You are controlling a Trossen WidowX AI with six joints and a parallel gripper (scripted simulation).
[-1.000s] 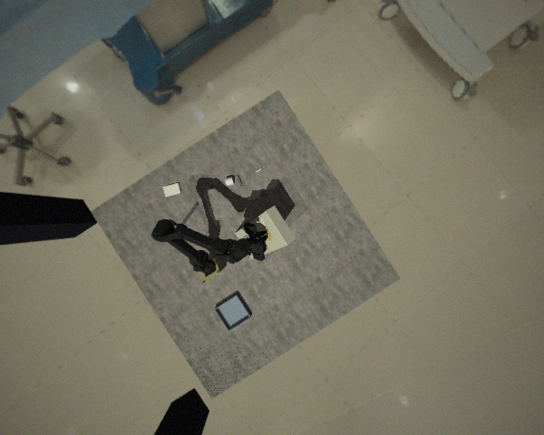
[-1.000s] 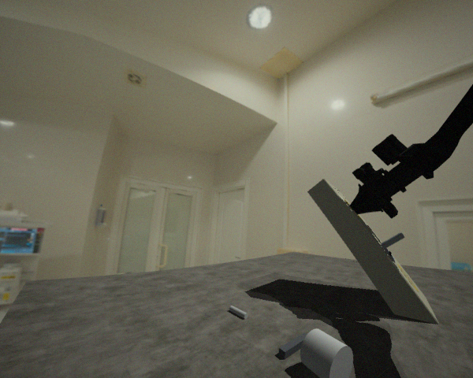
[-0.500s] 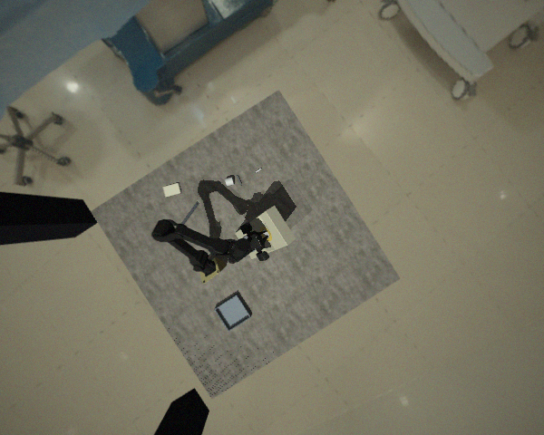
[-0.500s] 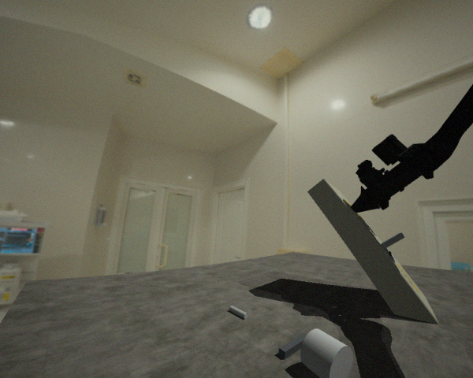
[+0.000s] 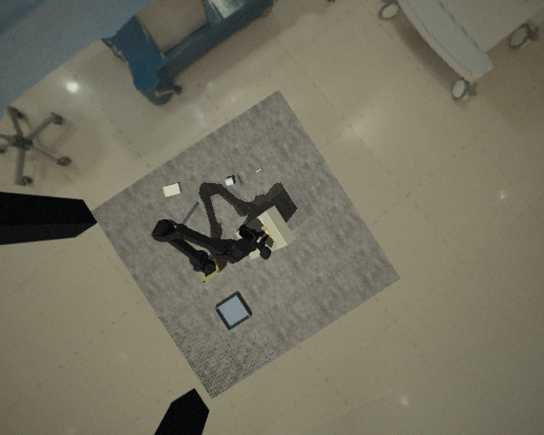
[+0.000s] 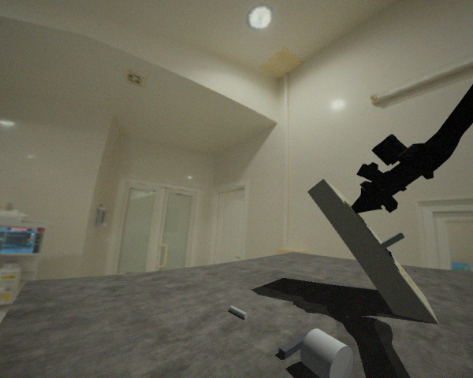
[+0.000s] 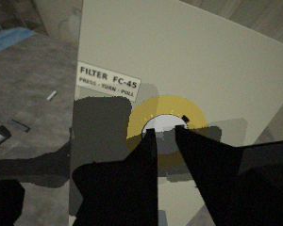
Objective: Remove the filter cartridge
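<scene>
Now: the service panel 40 mm behind my gripper tip and 80 mm below it. The rest, counted from my gripper tip: round filter cartridge: 10 mm ahead, 10 mm below; white pin: 140 mm ahead, 320 mm to the left, 220 mm below; blue-grey tray: 420 mm behind, 290 mm to the right, 220 mm below.
</scene>
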